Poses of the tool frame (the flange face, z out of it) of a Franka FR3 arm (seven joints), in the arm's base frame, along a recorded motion.
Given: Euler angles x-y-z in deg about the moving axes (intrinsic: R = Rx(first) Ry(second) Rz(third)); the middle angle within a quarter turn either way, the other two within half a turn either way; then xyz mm.
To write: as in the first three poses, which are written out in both.
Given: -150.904 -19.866 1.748 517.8 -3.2 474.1
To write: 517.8 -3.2 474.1 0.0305 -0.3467 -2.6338
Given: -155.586 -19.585 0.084 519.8 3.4 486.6
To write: 519.8 3.4 486.6 0.0015 -0.3418 -2.7155
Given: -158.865 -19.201 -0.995 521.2 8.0 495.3
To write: 521.2 8.0 495.3 -0.0174 -0.3351 -2.7727
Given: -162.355 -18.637 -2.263 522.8 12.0 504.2
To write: 522.8 12.0 504.2 -0.0395 -0.3253 -2.8336
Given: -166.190 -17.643 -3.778 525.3 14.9 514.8
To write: 525.3 14.9 514.8 -0.0659 -0.3079 -2.9006
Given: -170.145 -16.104 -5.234 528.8 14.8 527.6
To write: 528.8 14.8 527.6 -0.0914 -0.2811 -2.9696
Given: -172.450 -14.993 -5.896 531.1 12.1 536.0
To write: 531.1 12.1 536.0 -0.1029 -0.2617 -3.0098
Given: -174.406 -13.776 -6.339 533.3 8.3 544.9
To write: 533.3 8.3 544.9 -0.1106 -0.2404 -3.0440
